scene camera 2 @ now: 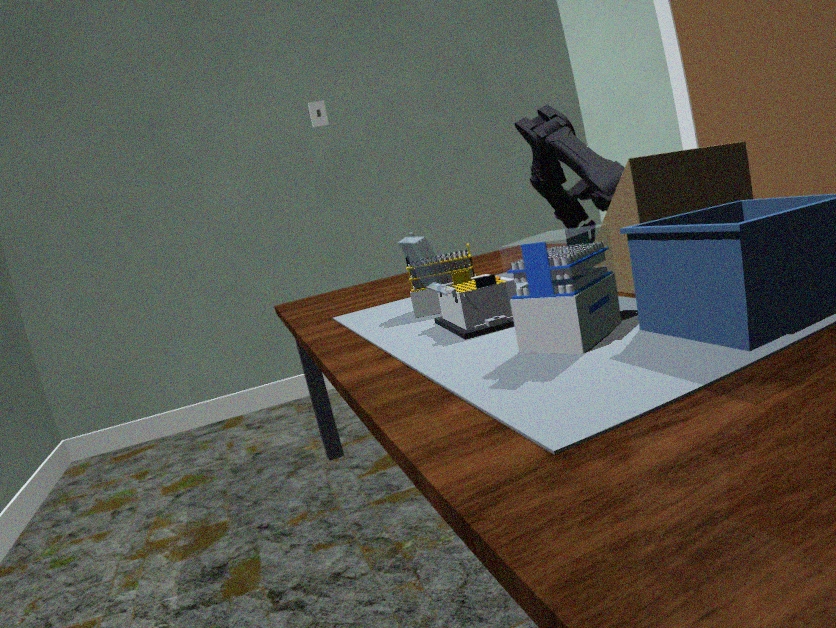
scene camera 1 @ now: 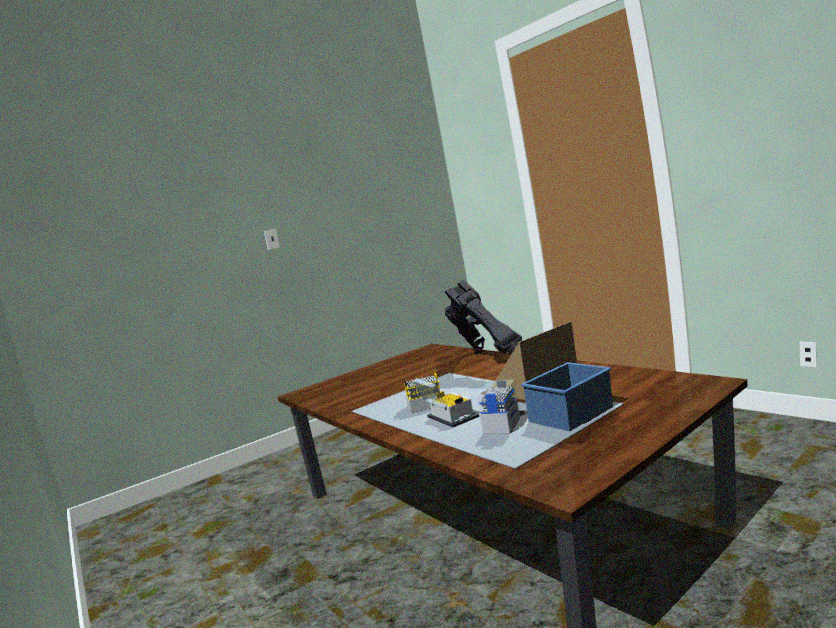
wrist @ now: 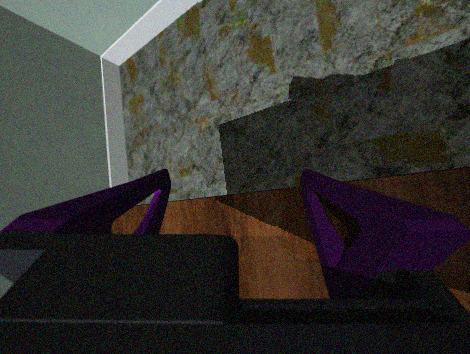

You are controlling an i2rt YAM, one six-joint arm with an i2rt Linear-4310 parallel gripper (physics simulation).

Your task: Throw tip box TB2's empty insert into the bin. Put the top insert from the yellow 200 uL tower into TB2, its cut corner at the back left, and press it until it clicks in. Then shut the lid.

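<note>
My gripper is open and empty, raised at the back of the table, behind the blue tower. A grey tip box with a yellow insert stands on a dark base at the middle of the mat. No label is readable, so I cannot confirm it is TB2. A small black block lies on its yellow top. The yellow tower, with stacked inserts holding tips, stands to its left. The blue bin stands at the right. Cut corners are too small to tell.
A tower with blue inserts stands between the grey box and the bin. A tall brown panel stands behind the bin. The pale mat lies on the wooden table.
</note>
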